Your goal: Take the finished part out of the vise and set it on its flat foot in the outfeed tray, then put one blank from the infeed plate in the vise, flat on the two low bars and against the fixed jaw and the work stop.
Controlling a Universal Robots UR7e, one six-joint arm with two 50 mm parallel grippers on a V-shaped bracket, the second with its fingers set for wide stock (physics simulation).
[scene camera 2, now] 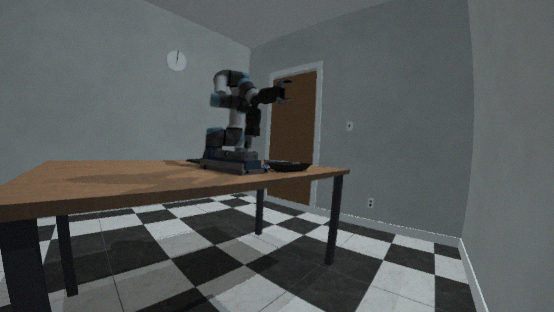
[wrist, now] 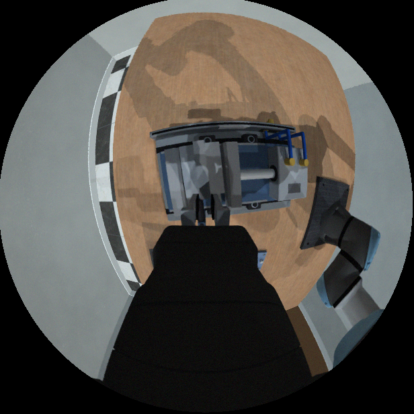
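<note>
The vise stands on the table. In the wrist view its fixed jaw is at the left and its moving jaw is right of the middle. The grey finished part is between the jaws; its outline is hard to separate from the vise. My gripper points down at the near side of the vise, its fingers close together with a narrow gap, and appears shut on the finished part. The fingertips' contact is partly hidden. The work stop cannot be made out.
A dark shallow tray stands right of the vise in the scene view. A bluish plate corner shows beside the black gripper body. Blue handles with yellow ends rise at the vise's right end. The second gripper points sideways, high up.
</note>
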